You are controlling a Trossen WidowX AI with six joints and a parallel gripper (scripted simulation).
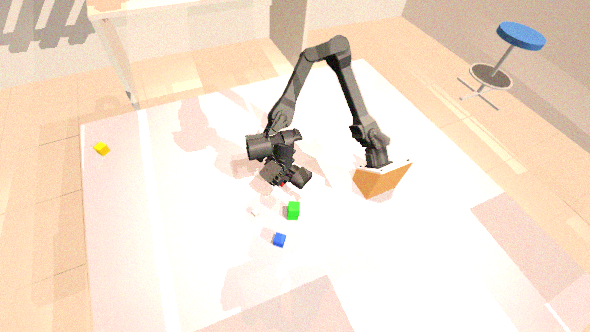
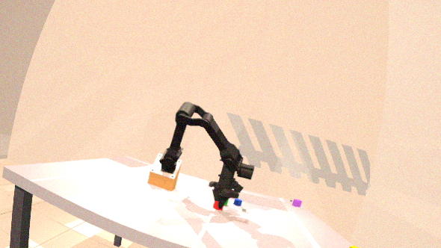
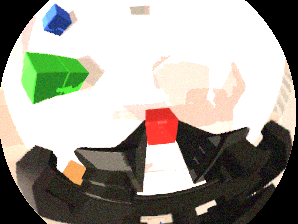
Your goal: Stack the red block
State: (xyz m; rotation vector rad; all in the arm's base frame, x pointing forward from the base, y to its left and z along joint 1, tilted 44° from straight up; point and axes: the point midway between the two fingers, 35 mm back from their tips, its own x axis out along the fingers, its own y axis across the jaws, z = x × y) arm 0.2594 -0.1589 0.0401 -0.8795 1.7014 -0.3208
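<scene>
Right now my gripper tip is 18 cm to the right of the blue block, 10 cm short of it and 1 cm below it. From my gripper tip the other things lie so: red block (1 cm above); yellow block (49 cm ahead, 38 cm to the right, 1 cm above); purple block (54 cm ahead, 50 cm to the left, 2 cm above).
</scene>
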